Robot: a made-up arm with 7 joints. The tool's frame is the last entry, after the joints. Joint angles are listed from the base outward. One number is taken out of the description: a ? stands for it. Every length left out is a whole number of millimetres.
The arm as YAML. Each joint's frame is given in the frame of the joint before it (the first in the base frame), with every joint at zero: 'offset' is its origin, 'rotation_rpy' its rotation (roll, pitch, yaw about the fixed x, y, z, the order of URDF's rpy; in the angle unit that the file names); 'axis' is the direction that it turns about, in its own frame. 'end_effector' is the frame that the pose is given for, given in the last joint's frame.
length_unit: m
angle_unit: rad
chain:
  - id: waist
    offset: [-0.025, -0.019, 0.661]
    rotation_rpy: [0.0, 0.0, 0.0]
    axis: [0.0, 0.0, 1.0]
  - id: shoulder
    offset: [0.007, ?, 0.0]
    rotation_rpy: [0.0, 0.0, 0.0]
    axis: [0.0, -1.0, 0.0]
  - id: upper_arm
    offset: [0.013, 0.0, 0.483]
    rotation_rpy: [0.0, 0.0, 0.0]
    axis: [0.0, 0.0, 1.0]
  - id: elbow
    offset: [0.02, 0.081, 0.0]
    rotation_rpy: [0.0, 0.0, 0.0]
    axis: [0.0, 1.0, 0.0]
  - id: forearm
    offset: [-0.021, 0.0, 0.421]
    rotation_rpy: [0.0, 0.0, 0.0]
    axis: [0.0, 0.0, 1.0]
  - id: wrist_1
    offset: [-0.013, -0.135, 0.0]
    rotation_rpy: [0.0, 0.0, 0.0]
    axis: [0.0, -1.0, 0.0]
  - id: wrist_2
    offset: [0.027, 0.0, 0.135]
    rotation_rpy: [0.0, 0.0, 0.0]
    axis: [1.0, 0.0, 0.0]
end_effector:
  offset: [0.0, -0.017, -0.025]
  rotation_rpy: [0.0, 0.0, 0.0]
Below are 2 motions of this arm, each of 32 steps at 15 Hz.
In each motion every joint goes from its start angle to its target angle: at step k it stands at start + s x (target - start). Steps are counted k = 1, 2, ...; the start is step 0. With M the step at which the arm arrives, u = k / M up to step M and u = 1 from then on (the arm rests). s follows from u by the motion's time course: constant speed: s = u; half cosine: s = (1 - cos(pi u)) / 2; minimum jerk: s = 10 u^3 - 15 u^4 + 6 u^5.
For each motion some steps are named. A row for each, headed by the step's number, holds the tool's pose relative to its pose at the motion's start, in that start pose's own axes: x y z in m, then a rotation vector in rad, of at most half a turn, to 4 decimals.
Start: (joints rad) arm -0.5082 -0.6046 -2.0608 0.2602 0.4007 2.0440 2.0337
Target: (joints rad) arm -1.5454 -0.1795 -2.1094 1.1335 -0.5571 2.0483 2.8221
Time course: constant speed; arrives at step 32
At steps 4, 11, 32:
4: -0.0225 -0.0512 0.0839 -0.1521 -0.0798 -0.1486
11: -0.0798 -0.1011 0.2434 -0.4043 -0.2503 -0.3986
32: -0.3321 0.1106 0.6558 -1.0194 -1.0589 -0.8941

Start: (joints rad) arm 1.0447 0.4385 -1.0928 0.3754 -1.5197 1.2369 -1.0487
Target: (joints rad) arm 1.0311 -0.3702 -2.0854 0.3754 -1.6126 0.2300 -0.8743
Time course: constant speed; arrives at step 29
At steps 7, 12, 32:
7: -0.0251 -0.0386 0.2032 -0.2722 0.1474 0.0994
12: -0.0614 -0.0494 0.3334 -0.4416 0.3043 0.1128
32: -0.2801 -0.0413 0.6661 -0.6907 1.0219 -0.1987

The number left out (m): -0.077
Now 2 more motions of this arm.
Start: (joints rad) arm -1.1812 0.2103 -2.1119 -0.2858 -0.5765 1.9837 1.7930
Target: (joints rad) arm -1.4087 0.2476 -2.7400 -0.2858 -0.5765 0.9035 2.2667
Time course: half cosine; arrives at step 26
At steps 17, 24, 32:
17: 0.0705 -0.0768 -0.1283 -0.2877 -0.1532 -0.6710
24: 0.0774 -0.1293 -0.1504 -0.4277 -0.3460 -0.8075
32: 0.0775 -0.1324 -0.1511 -0.4360 -0.3588 -0.8131

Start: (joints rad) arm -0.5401 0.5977 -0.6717 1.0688 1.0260 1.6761 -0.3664
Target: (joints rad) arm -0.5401 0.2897 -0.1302 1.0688 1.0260 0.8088 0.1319
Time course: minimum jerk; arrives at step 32
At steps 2, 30, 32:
2: 0.0005 0.0004 -0.0009 0.0013 0.0030 0.0013
30: 0.0248 0.2057 -0.4548 0.5480 1.4657 0.2574
32: 0.0244 0.2061 -0.4557 0.5489 1.4692 0.2572

